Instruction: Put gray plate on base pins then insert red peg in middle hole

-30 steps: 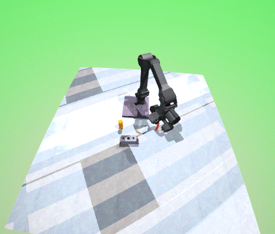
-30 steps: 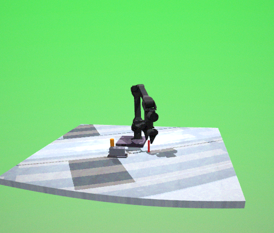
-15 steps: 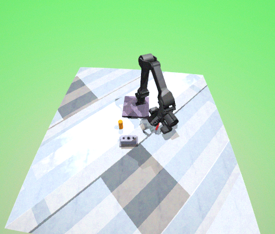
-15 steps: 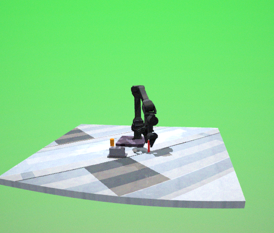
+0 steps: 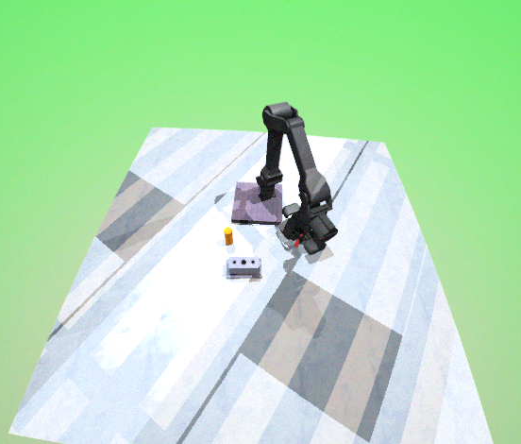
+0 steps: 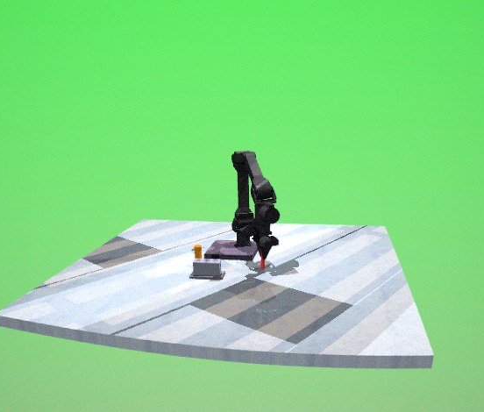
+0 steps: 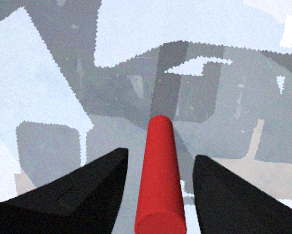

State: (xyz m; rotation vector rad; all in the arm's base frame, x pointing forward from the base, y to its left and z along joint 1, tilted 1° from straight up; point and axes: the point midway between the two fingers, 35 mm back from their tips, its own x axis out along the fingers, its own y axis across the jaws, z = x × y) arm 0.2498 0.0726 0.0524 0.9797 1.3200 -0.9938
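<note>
Right now the gray plate is 200 mm to the right of my gripper tip and 70 mm ahead of it. The rest, counted from my gripper tip: orange cylinder: 240 mm to the right, 40 mm behind; then base: 200 mm to the right, 70 mm ahead, 30 mm below; then red peg: right at my gripper tip.
</note>
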